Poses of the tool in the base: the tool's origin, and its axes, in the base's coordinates. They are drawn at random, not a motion.
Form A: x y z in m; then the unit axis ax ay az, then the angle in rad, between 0 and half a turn.
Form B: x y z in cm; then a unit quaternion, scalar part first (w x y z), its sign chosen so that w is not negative. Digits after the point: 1 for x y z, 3 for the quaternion.
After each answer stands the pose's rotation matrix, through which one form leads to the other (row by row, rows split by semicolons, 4 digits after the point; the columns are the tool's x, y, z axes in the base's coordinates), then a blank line. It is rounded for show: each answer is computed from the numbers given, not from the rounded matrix.
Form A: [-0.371 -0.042 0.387 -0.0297 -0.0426 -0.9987 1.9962]
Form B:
[-37.1 -4.2 38.7 0.542 -0.025 -0.036 -0.839]
-0.4114 0.9114 0.0031; -0.9079 -0.4101 0.0871; 0.0807 0.0330 0.9962

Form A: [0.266 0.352 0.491 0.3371 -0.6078 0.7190 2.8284]
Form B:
[26.6 35.2 49.1 0.156 0.333 -0.600 0.710]
-0.7296 -0.6213 0.2857; -0.1783 -0.2305 -0.9566; 0.6602 -0.7489 0.0574

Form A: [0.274 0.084 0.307 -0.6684 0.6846 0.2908 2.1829]
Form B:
[27.4 8.4 30.7 0.461 -0.593 0.607 0.258]
0.1289 -0.9585 0.2543; -0.4825 0.1634 0.8605; -0.8664 -0.2336 -0.4414

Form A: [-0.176 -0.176 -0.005 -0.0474 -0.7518 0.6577 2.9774]
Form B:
[-17.6 -17.6 -0.5 0.082 -0.047 -0.749 0.655]
-0.9821 -0.0367 -0.1848; 0.1783 0.1362 -0.9745; 0.0610 -0.9900 -0.1272

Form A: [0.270 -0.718 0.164 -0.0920 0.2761 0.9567 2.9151]
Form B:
[27.0 -71.8 16.4 0.113 -0.091 0.274 0.951]
-0.9577 -0.2650 -0.1118; 0.1647 -0.8239 0.5422; -0.2358 0.5009 0.8328

